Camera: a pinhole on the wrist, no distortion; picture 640 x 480 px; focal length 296.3 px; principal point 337.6 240.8 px. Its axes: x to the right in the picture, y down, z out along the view. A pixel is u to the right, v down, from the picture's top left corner.
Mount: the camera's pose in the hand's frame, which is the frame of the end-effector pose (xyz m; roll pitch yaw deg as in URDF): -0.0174 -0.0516 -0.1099 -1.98 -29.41 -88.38
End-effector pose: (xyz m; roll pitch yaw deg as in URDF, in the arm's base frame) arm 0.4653 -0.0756 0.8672 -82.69 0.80 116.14
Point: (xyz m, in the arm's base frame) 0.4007 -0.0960 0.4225
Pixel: 20 271
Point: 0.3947 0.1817 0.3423
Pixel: outside the picture
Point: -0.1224 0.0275 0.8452
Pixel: 431 421
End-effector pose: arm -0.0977 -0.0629 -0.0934 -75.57 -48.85 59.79
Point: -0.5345 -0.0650 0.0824
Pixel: 611 231
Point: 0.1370 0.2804 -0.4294
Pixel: outside the picture
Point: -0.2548 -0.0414 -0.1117
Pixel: 429 190
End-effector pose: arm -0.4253 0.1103 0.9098 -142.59 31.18 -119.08
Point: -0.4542 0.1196 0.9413
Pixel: 283 257
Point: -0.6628 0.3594 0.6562
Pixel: 34 295
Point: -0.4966 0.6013 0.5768
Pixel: 147 161
